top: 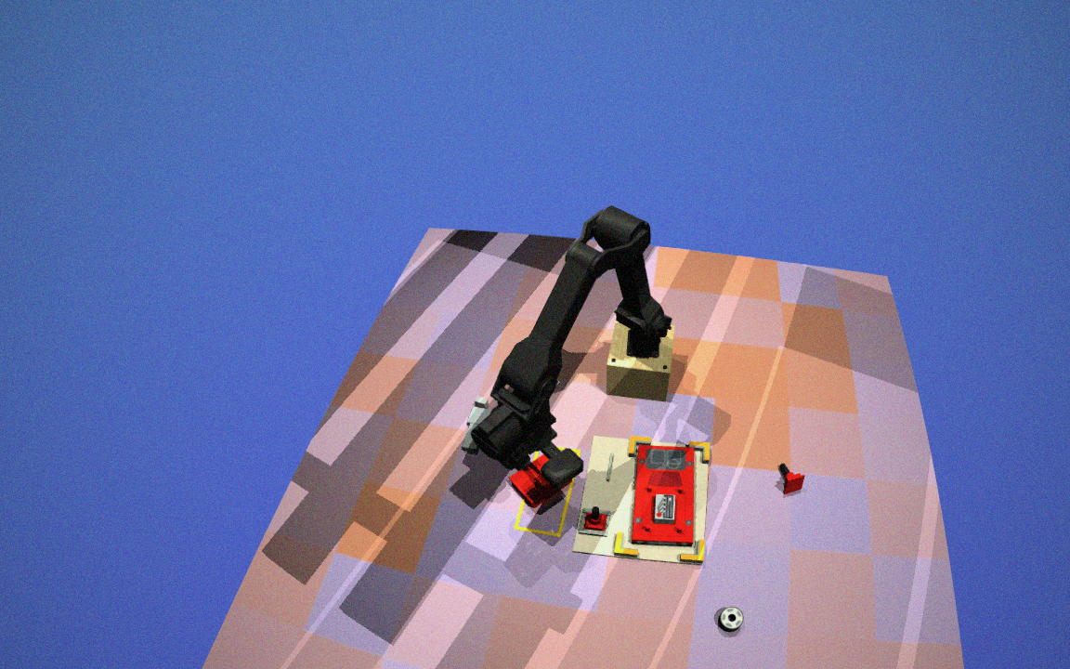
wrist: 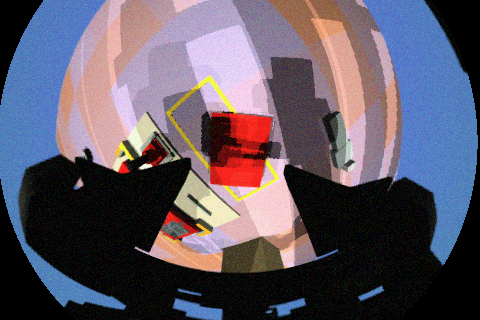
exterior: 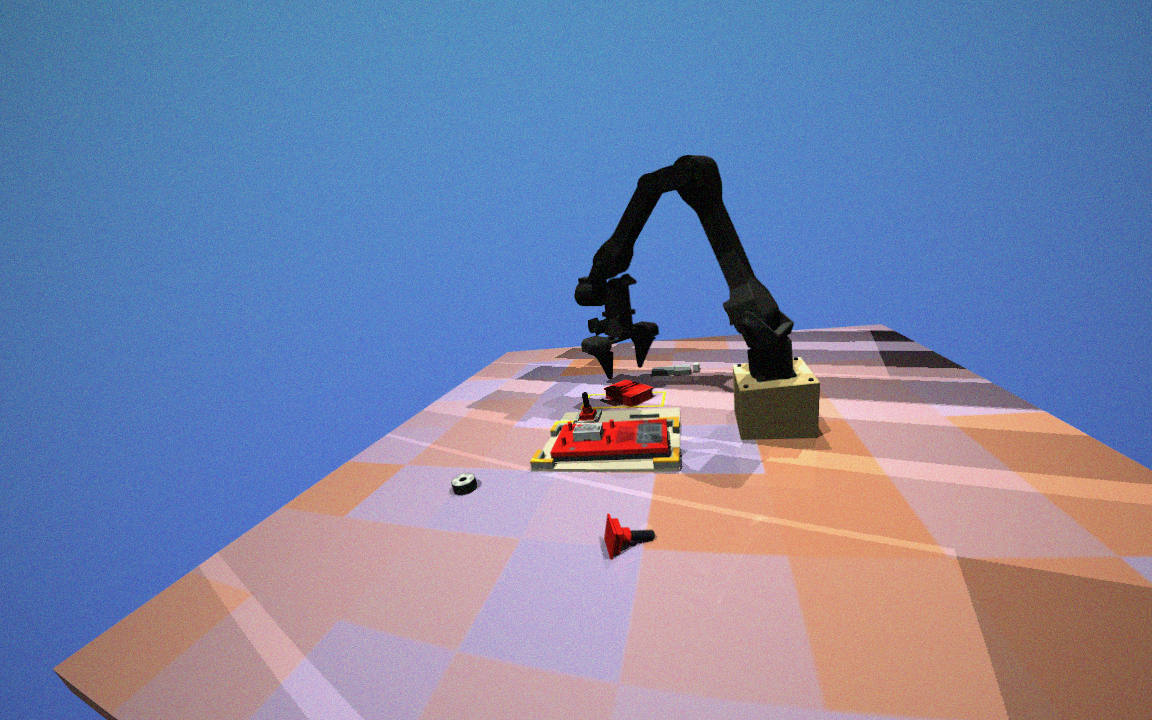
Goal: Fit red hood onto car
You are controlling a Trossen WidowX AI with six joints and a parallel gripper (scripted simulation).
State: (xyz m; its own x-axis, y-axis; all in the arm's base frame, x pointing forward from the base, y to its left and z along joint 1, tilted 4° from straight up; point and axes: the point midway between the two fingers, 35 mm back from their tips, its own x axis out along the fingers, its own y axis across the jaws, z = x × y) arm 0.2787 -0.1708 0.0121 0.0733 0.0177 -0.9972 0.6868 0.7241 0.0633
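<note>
My gripper tip is now 50 mm above the red hood. From my gripper tip the other things lie so: grey engine block (50 mm ahead, 230 mm to the left, 40 mm below).
</note>
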